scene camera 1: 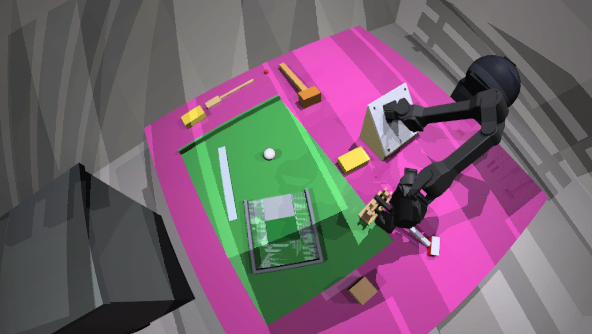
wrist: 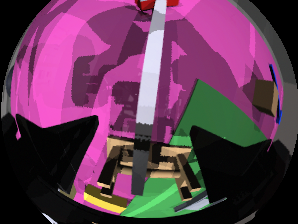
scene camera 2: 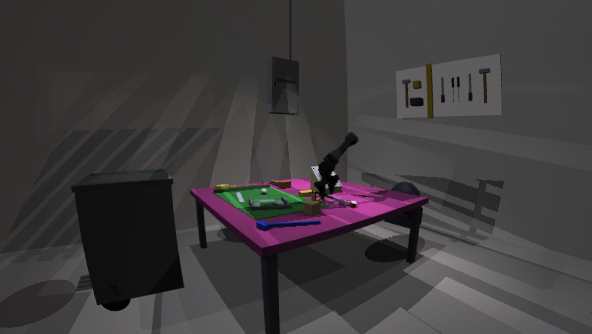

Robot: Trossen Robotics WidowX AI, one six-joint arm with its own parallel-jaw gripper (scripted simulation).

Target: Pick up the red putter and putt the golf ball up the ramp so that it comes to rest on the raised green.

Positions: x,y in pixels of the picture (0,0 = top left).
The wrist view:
my gripper: 145,126
brown cube: 265,99
wooden stand: 165,161
